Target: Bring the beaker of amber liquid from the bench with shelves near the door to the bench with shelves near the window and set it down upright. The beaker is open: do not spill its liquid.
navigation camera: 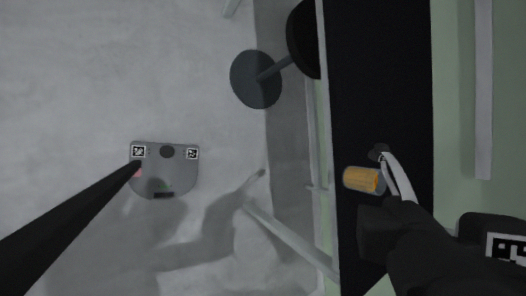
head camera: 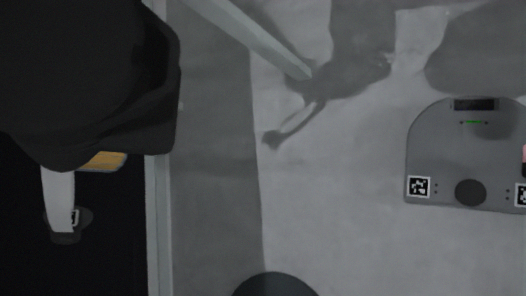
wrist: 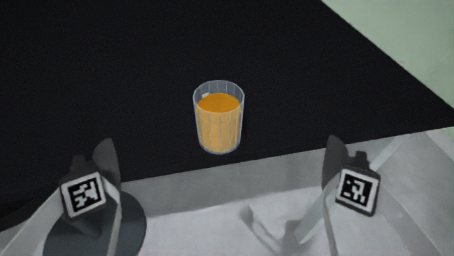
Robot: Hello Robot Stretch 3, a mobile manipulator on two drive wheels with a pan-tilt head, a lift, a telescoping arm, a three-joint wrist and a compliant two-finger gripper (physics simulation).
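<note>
The beaker of amber liquid stands upright on the black bench top, near its front edge. It is open at the top, with the liquid below the rim. My arm hides part of it in the head view. My gripper is open, its fingers wide apart and holding nothing. In the wrist view the beaker shows centrally, between and beyond the two fingers. In the head view a pale finger shows beside the beaker, and the rest of the gripper is hidden.
A stool with a round base and dark seat stands by the bench front. Pale bench legs reach toward the floor. A pale shelf runs along the green wall. My base is on the floor.
</note>
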